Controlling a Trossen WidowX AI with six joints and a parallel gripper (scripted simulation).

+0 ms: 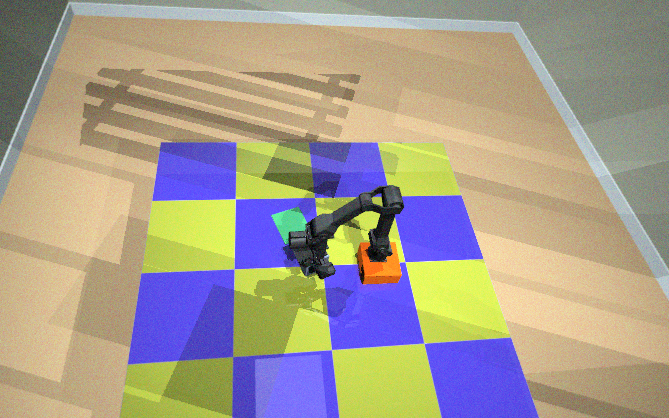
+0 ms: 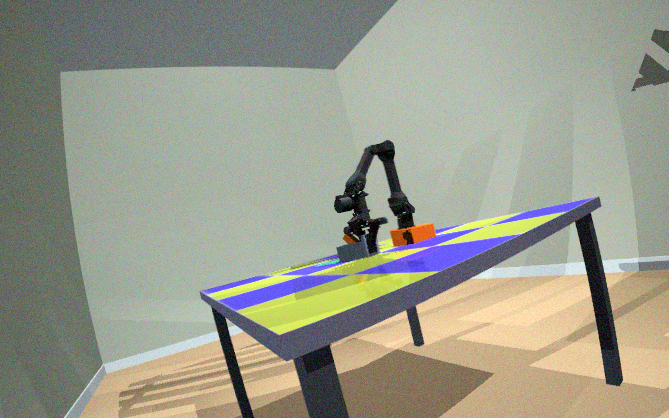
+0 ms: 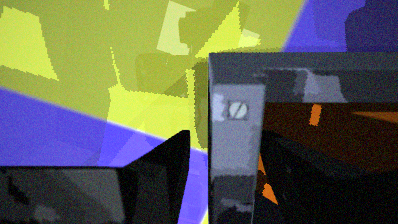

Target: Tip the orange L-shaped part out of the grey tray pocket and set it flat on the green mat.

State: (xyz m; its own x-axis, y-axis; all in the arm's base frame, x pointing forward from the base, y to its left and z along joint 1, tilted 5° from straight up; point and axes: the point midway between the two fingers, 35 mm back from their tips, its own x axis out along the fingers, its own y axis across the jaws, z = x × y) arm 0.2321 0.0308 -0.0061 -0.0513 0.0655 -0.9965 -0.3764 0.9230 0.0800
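My gripper tip is now 10 mm short of the orange part, 50 mm to the left of it and 10 mm below it. Round my gripper tip: green mat 80 mm ahead, 210 mm to the right, 50 mm below.
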